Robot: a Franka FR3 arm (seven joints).
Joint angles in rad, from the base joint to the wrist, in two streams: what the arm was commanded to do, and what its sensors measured. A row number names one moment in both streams.
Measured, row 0:
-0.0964, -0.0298, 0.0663, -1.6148, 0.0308, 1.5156, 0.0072
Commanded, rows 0 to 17:
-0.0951, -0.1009, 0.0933, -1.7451, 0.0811, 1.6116, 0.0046
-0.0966, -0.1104, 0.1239, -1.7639, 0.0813, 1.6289, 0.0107
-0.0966, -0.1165, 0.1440, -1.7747, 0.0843, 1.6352, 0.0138
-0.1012, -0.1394, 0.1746, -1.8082, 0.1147, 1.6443, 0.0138
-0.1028, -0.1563, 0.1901, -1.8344, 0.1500, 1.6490, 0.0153
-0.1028, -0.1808, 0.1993, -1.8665, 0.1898, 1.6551, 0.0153
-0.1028, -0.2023, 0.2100, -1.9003, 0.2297, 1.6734, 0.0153
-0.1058, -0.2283, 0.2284, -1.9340, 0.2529, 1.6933, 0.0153
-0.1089, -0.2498, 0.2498, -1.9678, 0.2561, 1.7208, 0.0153
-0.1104, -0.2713, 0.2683, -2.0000, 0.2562, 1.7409, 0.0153
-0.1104, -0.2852, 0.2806, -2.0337, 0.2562, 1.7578, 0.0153
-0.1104, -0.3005, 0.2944, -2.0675, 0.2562, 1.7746, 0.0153
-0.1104, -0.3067, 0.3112, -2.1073, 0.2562, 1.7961, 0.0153
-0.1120, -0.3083, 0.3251, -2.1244, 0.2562, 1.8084, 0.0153
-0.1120, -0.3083, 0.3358, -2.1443, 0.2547, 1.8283, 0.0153
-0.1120, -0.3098, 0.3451, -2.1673, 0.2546, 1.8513, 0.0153
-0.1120, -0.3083, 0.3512, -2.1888, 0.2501, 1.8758, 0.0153
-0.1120, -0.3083, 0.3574, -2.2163, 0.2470, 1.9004, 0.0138
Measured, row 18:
-0.0964, -0.2727, 0.3307, -2.1169, 0.2344, 1.8180, 0.0171
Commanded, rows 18 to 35:
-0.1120, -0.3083, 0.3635, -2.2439, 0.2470, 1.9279, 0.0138
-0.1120, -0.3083, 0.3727, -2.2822, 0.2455, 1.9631, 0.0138
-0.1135, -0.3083, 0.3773, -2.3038, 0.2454, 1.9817, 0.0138
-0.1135, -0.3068, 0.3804, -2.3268, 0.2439, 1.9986, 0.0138
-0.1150, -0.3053, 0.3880, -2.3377, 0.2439, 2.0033, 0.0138
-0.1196, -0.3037, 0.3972, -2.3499, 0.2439, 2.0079, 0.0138
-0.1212, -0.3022, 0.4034, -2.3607, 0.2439, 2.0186, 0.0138
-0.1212, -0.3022, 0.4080, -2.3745, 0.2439, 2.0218, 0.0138
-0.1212, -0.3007, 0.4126, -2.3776, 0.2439, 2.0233, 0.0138
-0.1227, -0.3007, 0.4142, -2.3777, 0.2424, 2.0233, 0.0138
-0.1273, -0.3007, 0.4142, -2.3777, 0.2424, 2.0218, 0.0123
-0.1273, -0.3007, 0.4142, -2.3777, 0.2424, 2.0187, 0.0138
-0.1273, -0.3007, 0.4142, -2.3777, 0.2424, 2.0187, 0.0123
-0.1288, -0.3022, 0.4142, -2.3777, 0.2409, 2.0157, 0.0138
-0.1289, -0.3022, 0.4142, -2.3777, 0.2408, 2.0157, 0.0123
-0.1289, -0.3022, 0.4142, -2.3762, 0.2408, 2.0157, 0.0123
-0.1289, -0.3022, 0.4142, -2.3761, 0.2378, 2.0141, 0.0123
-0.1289, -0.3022, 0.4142, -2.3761, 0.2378, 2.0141, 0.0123
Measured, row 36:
-0.1140, -0.2764, 0.3916, -2.3516, 0.2274, 1.9988, 0.0153
